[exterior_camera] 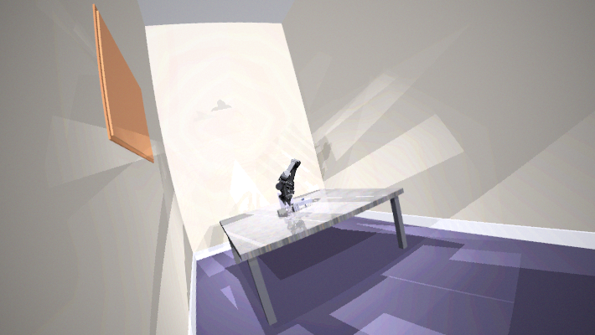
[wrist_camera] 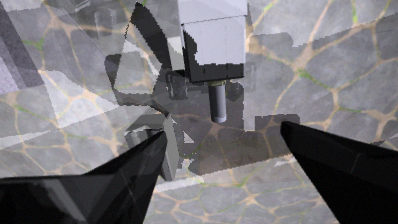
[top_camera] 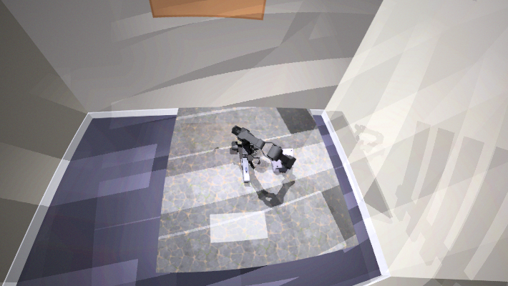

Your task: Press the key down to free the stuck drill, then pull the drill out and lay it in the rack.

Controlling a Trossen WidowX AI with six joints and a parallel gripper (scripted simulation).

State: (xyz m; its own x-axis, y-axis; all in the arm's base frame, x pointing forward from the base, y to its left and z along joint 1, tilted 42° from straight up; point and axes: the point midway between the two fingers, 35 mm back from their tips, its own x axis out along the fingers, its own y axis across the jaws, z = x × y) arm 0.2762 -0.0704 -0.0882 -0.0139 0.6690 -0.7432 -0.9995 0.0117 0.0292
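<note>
Now: the drill 7 cm to the left of my gripper tip and 1 cm below it. Round my gripper tip: grey key (15 cm to the left, 1 cm below); grey block (8 cm behind, 4 cm to the right, 4 cm below).
</note>
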